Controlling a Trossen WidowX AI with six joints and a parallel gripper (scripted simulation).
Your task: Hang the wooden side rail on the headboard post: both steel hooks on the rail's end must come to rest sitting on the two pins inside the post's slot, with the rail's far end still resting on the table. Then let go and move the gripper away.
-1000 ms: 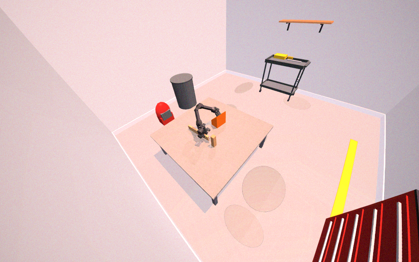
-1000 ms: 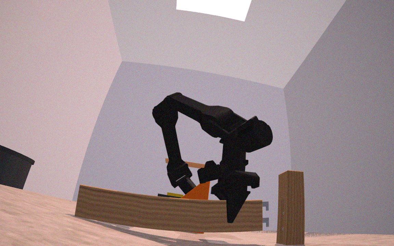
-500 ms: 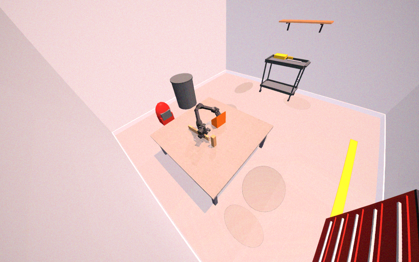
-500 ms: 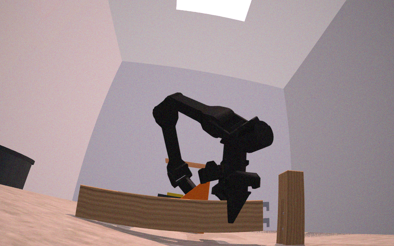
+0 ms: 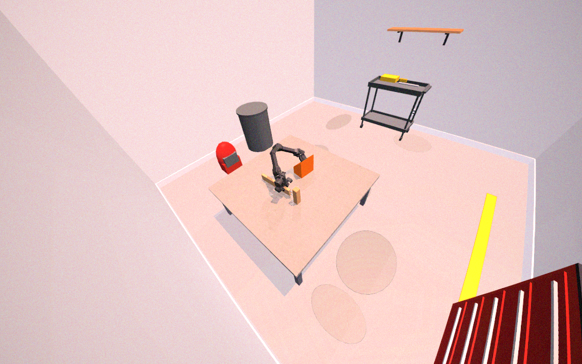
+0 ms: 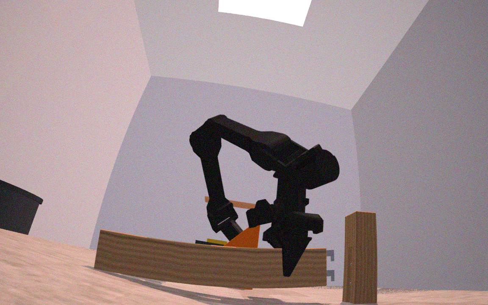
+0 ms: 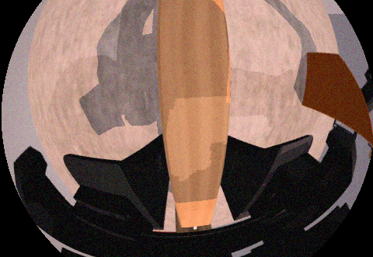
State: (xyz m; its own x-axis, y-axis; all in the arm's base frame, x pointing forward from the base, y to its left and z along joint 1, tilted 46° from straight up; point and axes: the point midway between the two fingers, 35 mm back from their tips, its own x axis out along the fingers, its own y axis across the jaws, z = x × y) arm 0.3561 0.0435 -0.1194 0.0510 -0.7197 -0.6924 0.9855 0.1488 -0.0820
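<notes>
The headboard post lies 15 cm to the left of my gripper tip, 4 cm above it and 2 cm behind it.
</notes>
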